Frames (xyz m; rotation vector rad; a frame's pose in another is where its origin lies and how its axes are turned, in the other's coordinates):
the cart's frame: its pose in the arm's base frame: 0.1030 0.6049 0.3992 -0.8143 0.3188 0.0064
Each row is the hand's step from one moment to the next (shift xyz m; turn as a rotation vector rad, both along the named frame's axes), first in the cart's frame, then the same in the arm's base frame.
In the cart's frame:
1: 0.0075 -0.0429 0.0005 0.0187 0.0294 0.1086
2: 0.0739 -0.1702 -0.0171 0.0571 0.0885 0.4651
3: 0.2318 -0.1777 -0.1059 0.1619 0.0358 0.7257
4: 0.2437 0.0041 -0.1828 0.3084 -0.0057 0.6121
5: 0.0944 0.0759 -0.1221 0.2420 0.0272 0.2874
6: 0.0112 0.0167 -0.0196 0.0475 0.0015 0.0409
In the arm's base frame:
1: 0.0127 -0.0301 0.0288 0.0442 0.0958 0.0434
2: 0.0873 -0.1381 0.0896 0.1721 0.3871 0.2191
3: 0.2140 -0.2251 -0.0065 0.3508 0.5250 0.3942
4: 0.1809 -0.1562 -0.1889 0.4641 0.3981 0.3097
5: 0.0464 -0.0460 -0.1591 0.3067 0.1962 0.0967
6: 0.0031 -0.0038 -0.0276 0.0564 0.0248 0.0118

